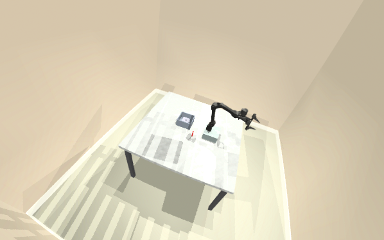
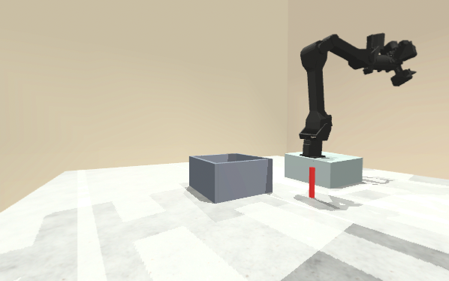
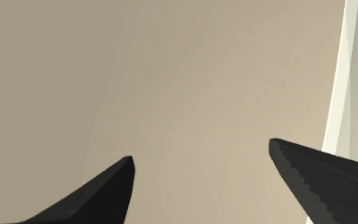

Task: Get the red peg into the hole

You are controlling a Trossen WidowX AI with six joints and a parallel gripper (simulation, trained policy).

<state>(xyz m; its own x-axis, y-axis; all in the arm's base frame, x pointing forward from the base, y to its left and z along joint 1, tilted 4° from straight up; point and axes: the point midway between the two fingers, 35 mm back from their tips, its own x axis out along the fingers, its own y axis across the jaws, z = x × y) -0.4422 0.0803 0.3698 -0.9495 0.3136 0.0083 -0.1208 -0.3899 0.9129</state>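
Right now the red peg is 630 mm ahead of my gripper tip, 420 mm below it and 10 mm to the left of it. Also, from my gripper tip: grey box: 790 mm ahead, 440 mm below, 160 mm to the right; then plate: 790 mm ahead, 420 mm below, 160 mm to the right.
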